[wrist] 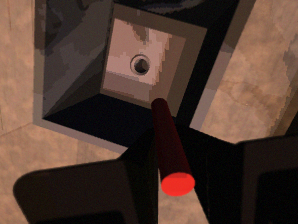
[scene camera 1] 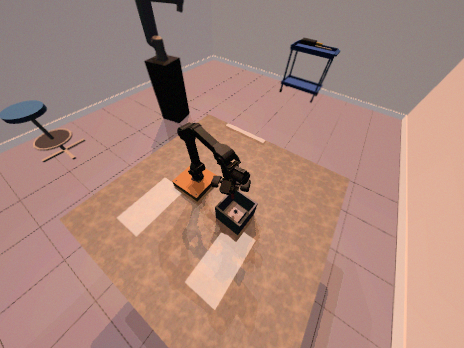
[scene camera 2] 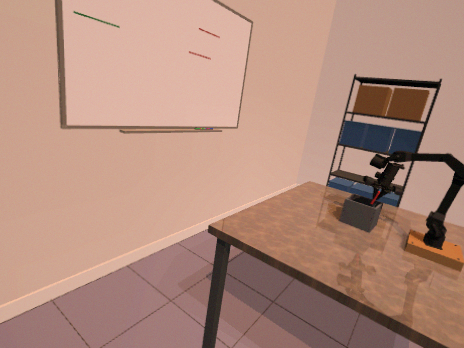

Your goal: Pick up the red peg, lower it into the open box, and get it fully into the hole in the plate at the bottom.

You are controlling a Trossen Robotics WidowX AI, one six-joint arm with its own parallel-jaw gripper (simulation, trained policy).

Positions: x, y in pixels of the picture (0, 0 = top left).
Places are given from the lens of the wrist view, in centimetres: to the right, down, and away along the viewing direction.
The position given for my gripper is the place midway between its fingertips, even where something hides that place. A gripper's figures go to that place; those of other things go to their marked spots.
my gripper (wrist: 164, 131): 1, 1, 11
dark box (wrist: 71, 52): -8, -6, 18
plate (wrist: 131, 44): -2, -8, 21
